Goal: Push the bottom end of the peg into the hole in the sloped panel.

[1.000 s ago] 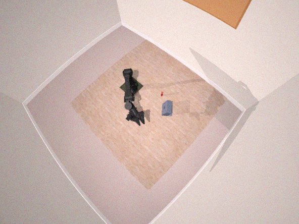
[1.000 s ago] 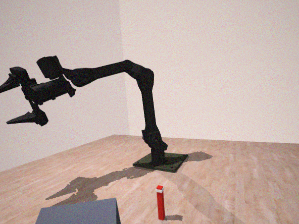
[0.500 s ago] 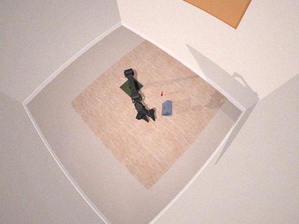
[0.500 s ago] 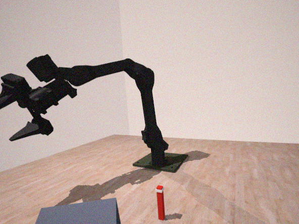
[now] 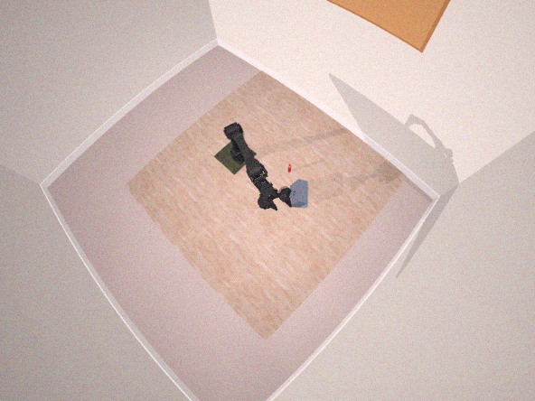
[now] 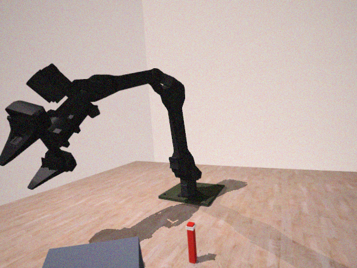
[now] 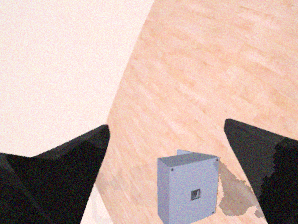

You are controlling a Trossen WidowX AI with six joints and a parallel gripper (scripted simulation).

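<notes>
Now: the peg 260 mm to the left of my gripper tip, 150 mm behind it and 140 mm below it. Also, from my gripper tip: sloped panel 160 mm to the left, 150 mm below, 20 mm behind.
</notes>
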